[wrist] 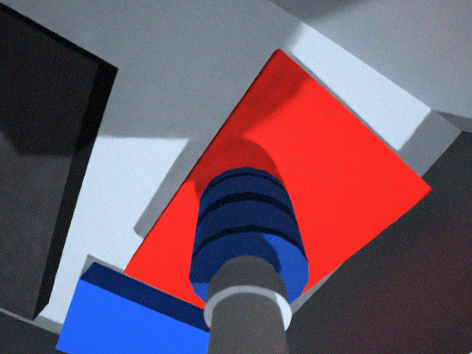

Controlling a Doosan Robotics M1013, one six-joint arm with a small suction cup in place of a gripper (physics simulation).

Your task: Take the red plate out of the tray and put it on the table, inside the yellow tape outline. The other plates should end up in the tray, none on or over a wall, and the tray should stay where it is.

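Places are measured from the arm's base along level axes (x back, y right, z up), in millimetres.
Pixels of known places: hand at its tool point: (pixel 246 198).
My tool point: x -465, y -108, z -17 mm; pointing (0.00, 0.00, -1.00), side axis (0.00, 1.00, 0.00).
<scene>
For each thing: its middle in the pictures, then the offset to it from my tool point. "spot": a spot on its surface instead.
- red plate at the middle of its body: (pixel 261 228) dx +10, dy +6, dz +3 mm
- tray at the middle of its body: (pixel 52 245) dx +15, dy -68, dz +13 mm
- blue plate at the middle of its body: (pixel 156 341) dx +95, dy -46, dz -4 mm
- large black plate at a spot on its surface: (pixel 45 190) spot: dx -1, dy -76, dz +1 mm
The red plate (pixel 330 165) is in the middle of the wrist view. It hangs from my suction cup (pixel 249 215), raised above the floor of the tray (pixel 436 137). The blue ribbed cup is pressed to its upper face, so I am shut on the red plate; the cup hides the contact. The plate's right corner overlaps the tray's right wall in this view. A blue plate (pixel 135 320) lies at the lower left, partly cut off by the frame. A large black plate (pixel 45 190) is at the left. The yellow tape outline does not show.
The tray's pale floor shows between the black and red plates. Its walls run along the upper right and the right side. A dark surface lies beyond the right wall. The blue plate is close to the red plate's lower left edge, and shadows fall across the upper part.
</scene>
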